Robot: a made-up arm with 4 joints.
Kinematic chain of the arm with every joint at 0, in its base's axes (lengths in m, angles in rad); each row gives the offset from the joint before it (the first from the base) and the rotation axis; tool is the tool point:
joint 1: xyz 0 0 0.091 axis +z
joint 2: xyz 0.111 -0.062 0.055 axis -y
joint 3: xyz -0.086 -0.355 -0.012 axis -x
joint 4: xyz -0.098 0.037 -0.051 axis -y
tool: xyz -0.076 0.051 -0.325
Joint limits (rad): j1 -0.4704..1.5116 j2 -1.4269..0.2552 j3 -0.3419..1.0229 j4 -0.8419..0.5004
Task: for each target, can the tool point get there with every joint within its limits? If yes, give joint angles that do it. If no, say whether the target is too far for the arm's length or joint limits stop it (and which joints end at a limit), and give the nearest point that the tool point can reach.
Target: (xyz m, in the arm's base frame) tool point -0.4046 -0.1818 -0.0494
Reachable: yes | joints -0.2253 -0.1296 -0.2385 -0.6243
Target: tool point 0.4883 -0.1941 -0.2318
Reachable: yes | joints 1.3617 -0.0838 0.4839 0.2801
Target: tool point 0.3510 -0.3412 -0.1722
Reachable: yes | joints 1.3095 -0.2679 0.2553 0.0209
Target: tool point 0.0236 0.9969 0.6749
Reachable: no: too far | nearest point -0.3163 -0.0831 0.4344 | short by 1.157 m
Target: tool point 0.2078 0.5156 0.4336
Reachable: no: joint limits stop it (at a limit: joint 1, joint 2, joint 3, joint 4) | nearest point 0.2549 -0.1520 0.5921 | short by 0.688 m
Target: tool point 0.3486 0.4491 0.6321
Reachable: no: joint limits stop it (at a limit: joint 1, joint 2, joint 3, joint 4) | nearest point 0.2549 -0.1520 0.5921 | short by 0.610 m
